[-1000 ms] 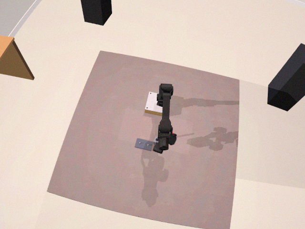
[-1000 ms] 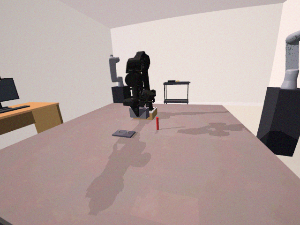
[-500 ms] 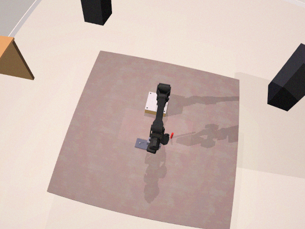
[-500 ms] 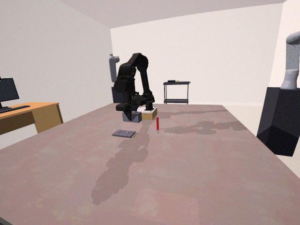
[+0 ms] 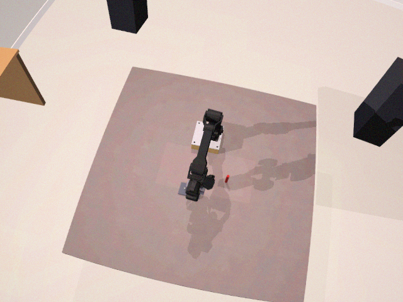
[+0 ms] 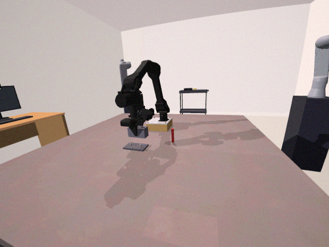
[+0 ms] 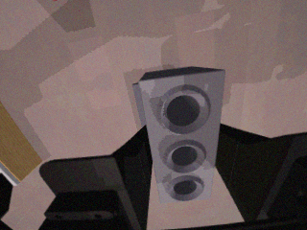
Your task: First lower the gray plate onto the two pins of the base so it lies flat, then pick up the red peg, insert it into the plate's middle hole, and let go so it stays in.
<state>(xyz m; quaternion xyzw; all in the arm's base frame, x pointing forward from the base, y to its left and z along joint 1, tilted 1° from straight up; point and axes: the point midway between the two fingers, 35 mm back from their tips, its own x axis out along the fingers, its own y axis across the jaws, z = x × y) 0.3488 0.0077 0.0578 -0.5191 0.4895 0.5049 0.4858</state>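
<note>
Now: the red peg 140 mm to the left of my gripper tip, 120 mm behind it and 40 mm below it. The rest, counted from my gripper tip: gray plate (30 mm above).
</note>
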